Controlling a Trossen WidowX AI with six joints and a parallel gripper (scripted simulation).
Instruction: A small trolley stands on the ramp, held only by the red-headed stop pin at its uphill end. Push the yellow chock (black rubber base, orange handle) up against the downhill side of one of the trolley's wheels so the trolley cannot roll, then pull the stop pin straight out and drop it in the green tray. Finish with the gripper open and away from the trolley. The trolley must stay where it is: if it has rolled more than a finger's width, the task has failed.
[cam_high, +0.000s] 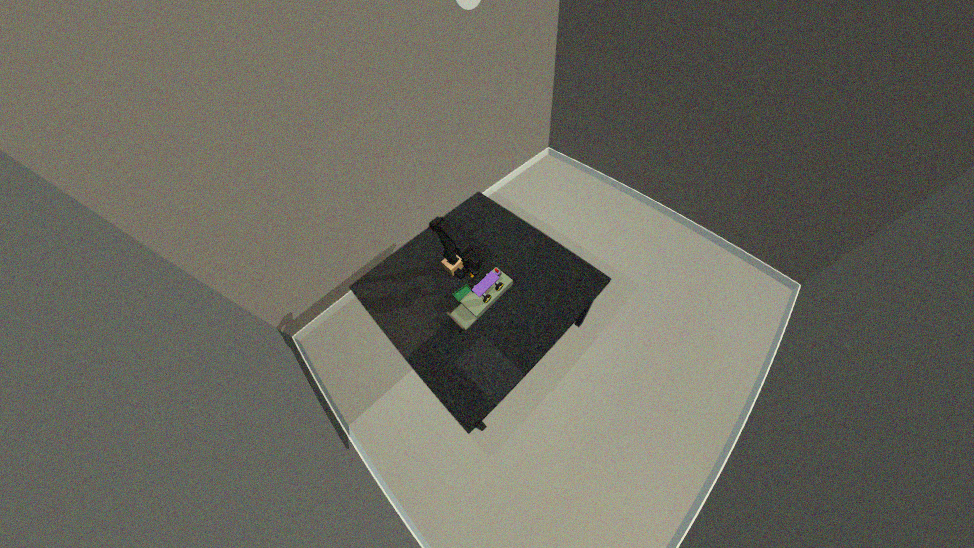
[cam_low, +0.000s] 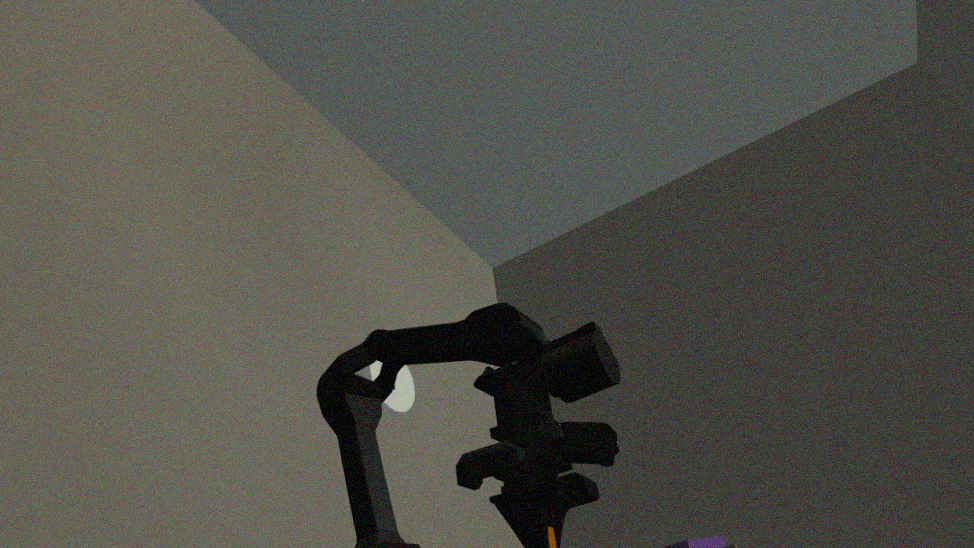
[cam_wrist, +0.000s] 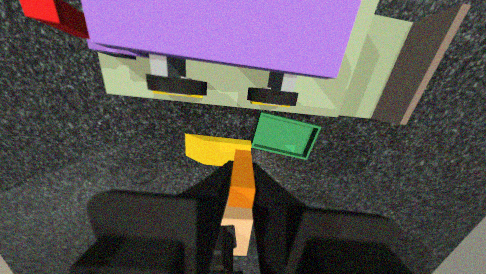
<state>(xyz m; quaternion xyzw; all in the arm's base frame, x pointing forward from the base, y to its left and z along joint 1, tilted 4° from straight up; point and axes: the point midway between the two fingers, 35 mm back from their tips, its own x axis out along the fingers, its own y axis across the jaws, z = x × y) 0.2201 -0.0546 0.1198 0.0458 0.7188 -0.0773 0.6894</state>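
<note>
Right now my gripper tip is 11 cm short of the red-headed stop pin, 12 cm to the right of it and 4 cm above it. Round my gripper tip: green tray: 3 cm behind, 8 cm to the right, 17 cm below; purple trolley: 11 cm ahead, 5 cm below; yellow chock: 1 cm ahead, 2 cm to the left, 1 cm below.
</note>
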